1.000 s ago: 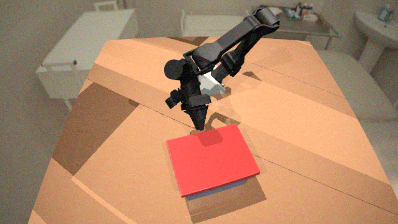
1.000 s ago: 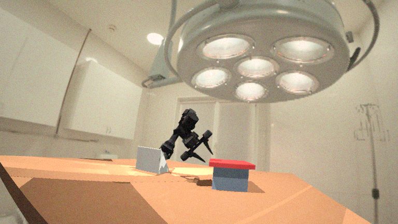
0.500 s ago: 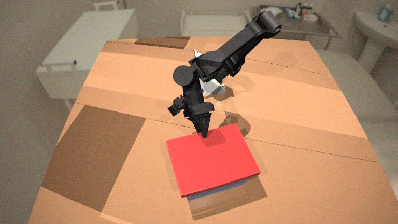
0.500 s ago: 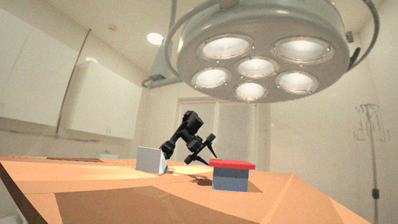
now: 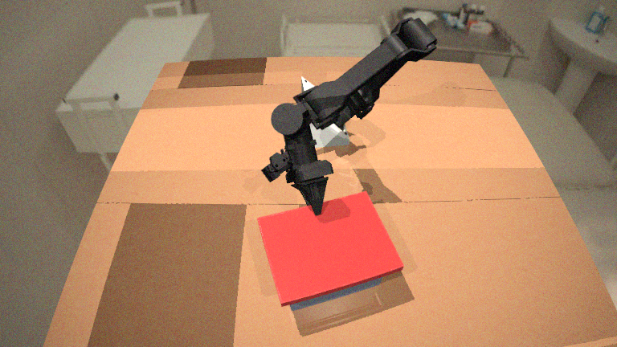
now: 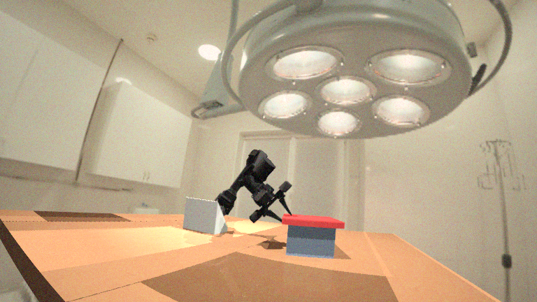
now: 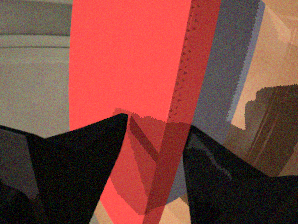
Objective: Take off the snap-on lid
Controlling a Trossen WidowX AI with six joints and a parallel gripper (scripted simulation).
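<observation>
The red lid is 7 cm ahead of my gripper tip, 2 cm to the left of it and 1 cm above it. Round my gripper tip: blue storage box 7 cm ahead, 5 cm below, 2 cm to the left.
</observation>
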